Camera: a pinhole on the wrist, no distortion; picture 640 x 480 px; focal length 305.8 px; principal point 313.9 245.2 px. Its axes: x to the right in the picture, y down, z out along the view. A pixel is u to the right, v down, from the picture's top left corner.
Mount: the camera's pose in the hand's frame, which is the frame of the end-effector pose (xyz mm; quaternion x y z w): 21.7 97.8 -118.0 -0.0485 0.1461 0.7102 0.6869
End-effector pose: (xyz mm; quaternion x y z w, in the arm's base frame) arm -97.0 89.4 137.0 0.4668 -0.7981 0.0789 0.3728
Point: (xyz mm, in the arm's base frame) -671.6 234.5 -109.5
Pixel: 438 343
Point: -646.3 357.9 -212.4
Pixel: 458 430
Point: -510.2 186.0 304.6
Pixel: 609 107
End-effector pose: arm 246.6 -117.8 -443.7 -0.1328 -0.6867 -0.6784 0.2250
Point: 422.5 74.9 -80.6
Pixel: 501 293
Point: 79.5 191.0 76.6
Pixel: 388 95
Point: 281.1 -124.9 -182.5
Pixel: 521 123
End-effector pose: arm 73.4 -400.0 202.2 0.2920 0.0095 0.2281 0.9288
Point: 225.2 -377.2 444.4
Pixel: 214 149
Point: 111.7 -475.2 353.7
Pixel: 120 299
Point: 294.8 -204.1 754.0
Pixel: 361 114
